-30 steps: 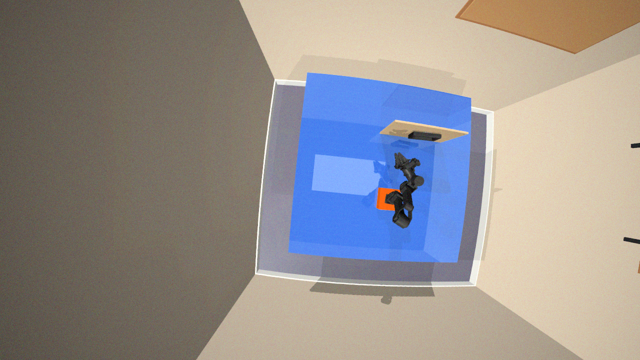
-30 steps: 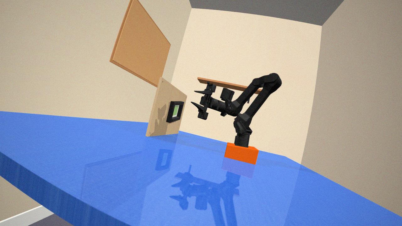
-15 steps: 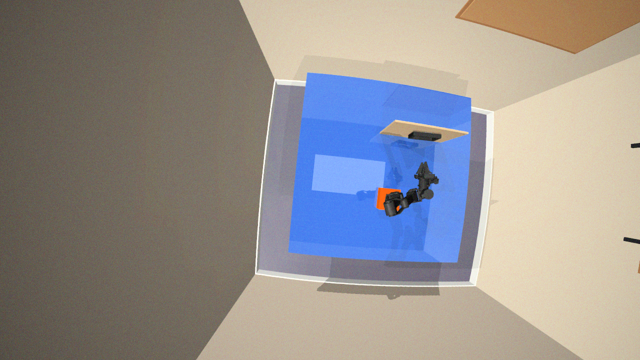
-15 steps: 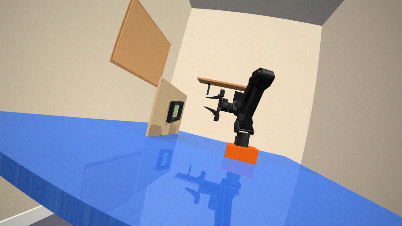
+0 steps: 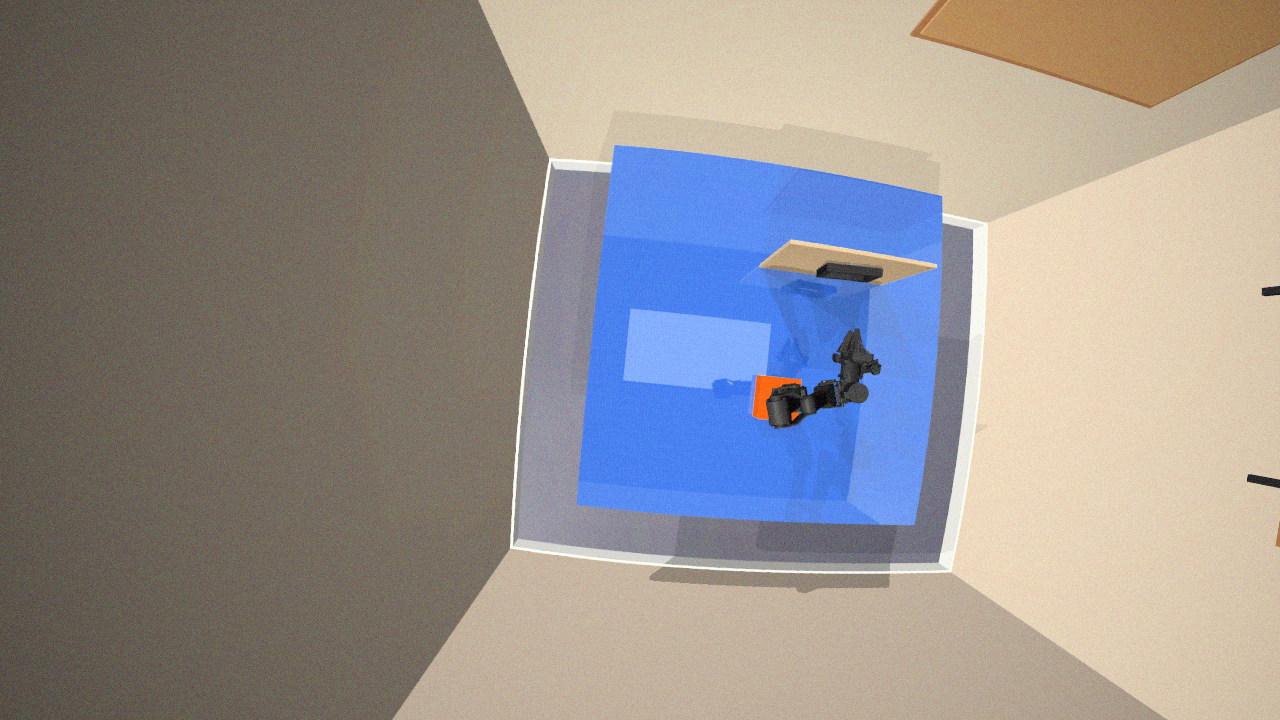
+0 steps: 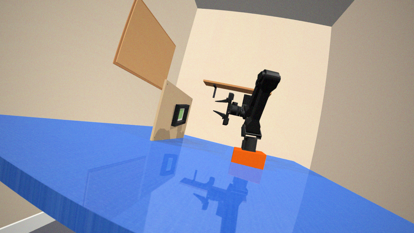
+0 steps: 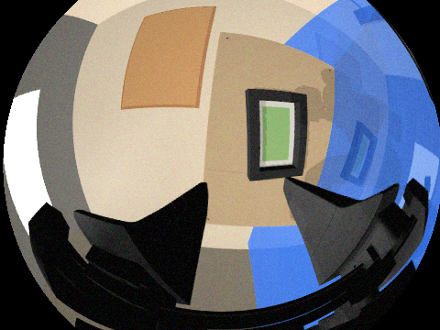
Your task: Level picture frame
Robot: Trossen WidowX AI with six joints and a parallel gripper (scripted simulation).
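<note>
Right now the picture frame is 200 mm ahead of my gripper tip and 90 mm below it. The rest, counted from my gripper tip: tan wall panel (210 mm ahead, 20 mm to the left, 100 mm below).
</note>
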